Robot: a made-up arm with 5 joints.
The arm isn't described. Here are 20 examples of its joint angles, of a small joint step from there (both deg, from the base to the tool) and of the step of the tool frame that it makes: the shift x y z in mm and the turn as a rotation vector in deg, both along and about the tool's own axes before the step.
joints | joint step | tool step
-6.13 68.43 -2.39 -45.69 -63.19 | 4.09 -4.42 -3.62 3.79 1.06 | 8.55 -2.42 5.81 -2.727 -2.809 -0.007
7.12 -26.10 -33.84 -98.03 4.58 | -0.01 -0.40 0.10 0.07 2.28 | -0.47 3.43 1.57 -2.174 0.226 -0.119
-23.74 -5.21 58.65 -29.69 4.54 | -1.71 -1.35 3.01 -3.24 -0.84 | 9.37 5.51 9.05 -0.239 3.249 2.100
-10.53 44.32 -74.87 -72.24 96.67 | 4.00 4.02 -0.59 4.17 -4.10 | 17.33 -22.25 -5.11 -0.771 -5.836 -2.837
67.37 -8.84 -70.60 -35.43 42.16 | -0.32 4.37 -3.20 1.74 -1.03 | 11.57 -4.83 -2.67 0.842 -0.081 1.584
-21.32 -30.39 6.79 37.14 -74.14 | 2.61 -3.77 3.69 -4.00 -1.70 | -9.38 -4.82 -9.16 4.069 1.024 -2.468
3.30 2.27 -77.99 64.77 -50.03 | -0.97 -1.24 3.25 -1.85 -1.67 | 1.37 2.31 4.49 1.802 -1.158 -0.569
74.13 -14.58 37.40 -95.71 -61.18 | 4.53 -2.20 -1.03 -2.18 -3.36 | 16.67 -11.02 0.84 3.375 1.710 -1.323
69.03 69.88 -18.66 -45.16 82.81 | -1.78 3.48 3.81 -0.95 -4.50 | -7.30 -1.59 -12.97 5.732 -5.586 -0.598
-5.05 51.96 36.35 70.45 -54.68 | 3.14 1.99 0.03 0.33 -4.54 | -7.24 -11.31 15.26 3.625 -5.852 -1.556
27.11 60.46 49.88 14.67 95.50 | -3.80 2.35 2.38 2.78 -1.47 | -1.13 3.69 13.70 2.295 -1.936 -4.126
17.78 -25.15 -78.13 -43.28 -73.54 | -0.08 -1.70 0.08 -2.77 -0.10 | -9.02 4.50 0.26 -0.668 -0.888 -2.542
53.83 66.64 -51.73 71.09 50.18 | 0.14 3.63 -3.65 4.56 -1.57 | -5.30 4.87 -11.55 1.688 -0.904 -1.622
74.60 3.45 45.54 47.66 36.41 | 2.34 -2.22 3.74 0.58 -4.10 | -11.28 -7.22 -14.37 7.584 -2.247 -2.373
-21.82 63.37 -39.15 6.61 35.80 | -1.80 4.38 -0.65 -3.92 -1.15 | 1.56 -6.86 -0.05 3.357 3.610 2.538
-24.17 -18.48 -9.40 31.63 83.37 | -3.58 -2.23 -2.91 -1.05 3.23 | 4.98 -7.47 19.11 -11.302 -0.252 2.264
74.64 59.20 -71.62 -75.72 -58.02 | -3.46 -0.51 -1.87 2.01 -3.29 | -26.43 -12.69 -19.41 5.485 -5.787 -1.309
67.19 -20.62 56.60 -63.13 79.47 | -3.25 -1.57 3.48 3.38 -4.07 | -5.09 -8.15 11.58 1.176 -1.151 -2.745
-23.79 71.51 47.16 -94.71 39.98 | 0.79 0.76 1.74 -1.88 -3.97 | -1.16 -9.79 -12.93 3.387 -1.943 1.755
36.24 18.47 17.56 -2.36 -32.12 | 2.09 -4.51 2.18 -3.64 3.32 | 4.52 2.17 2.30 -3.847 4.508 0.554
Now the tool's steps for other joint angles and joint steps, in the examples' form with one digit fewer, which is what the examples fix.
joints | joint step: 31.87 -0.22 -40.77 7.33 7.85 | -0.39 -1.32 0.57 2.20 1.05
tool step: -3.4 3.8 3.4 -2.24 -2.67 -0.37
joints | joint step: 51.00 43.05 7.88 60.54 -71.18 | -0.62 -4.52 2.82 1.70 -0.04
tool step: 9.2 0.2 -14.8 1.96 2.46 3.42
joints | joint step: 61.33 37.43 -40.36 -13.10 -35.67 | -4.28 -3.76 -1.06 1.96 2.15
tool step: -26.7 36.0 14.5 -9.33 -5.44 -0.68
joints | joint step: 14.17 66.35 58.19 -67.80 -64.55 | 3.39 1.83 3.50 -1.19 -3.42
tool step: 1.1 -31.8 15.2 7.88 2.67 4.14
